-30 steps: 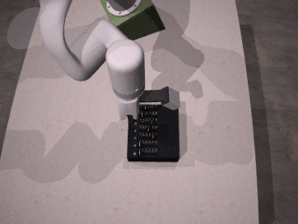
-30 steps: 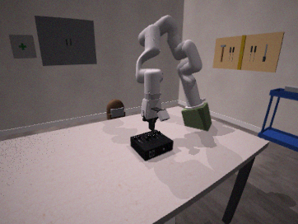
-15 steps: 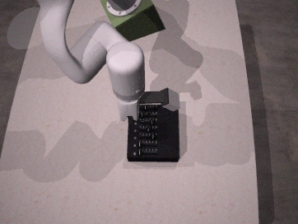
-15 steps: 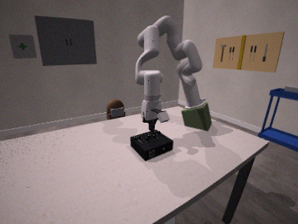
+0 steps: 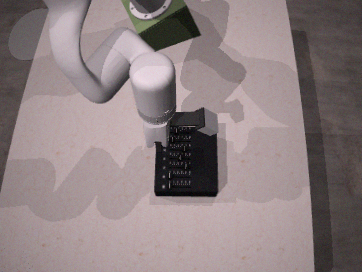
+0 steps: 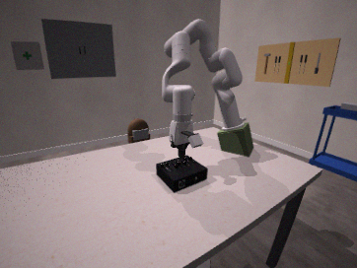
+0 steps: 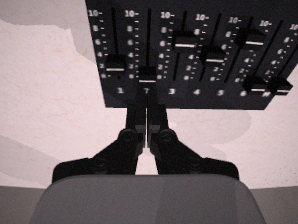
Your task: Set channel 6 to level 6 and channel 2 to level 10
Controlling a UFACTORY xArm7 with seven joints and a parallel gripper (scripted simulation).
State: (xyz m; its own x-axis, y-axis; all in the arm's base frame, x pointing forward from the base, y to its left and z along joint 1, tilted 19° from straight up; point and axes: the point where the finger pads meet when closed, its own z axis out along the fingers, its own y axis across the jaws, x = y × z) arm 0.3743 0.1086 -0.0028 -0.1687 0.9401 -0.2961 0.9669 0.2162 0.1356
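Now: hand 30 mm to the right of the channel 2 fader cap and 10 mm above it. The rest, counted from my hand: channel 1 fader cap 30 mm behind, 30 mm to the left, 10 mm below; then channel 3 fader cap 10 mm ahead, 60 mm to the left, 10 mm below; then channel 4 fader cap 40 mm ahead, 50 mm to the left, 10 mm below.
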